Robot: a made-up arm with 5 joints. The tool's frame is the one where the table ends.
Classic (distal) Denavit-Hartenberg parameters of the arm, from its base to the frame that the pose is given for. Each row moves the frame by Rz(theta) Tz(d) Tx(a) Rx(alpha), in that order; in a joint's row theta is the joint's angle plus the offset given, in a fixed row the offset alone. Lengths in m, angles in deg.
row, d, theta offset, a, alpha
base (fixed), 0.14, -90, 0, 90
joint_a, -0.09, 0, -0.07, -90
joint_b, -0.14, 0, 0.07, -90
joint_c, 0.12, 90, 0.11, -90
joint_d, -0.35, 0, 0.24, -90
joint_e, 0.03, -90, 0.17, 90
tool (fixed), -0.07, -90, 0, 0
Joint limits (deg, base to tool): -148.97..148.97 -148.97..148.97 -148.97..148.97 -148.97..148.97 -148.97..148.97
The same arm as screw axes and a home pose.
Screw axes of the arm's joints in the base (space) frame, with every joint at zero. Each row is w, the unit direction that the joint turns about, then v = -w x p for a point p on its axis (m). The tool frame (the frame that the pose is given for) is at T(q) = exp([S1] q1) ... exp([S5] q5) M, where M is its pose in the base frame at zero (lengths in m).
S1: w -1 0 0 v 0 -0.14 0
S2: w 0 0 1 v 0.07 -0.09 0
S3: w 1 0 0 v 0 0 0
S4: w 0 1 0 v 0.11 0 0.21
S5: w -1 0 0 v 0 0.35 -0.35
M: xyz 0.18 -0.18 -0.42 (m) quaternion w x y z 1 0 0 0
Joint limits (rad, base to tool): -2.6..2.6 -2.6..2.6 -2.6..2.6 -2.6..2.6 -2.6..2.6

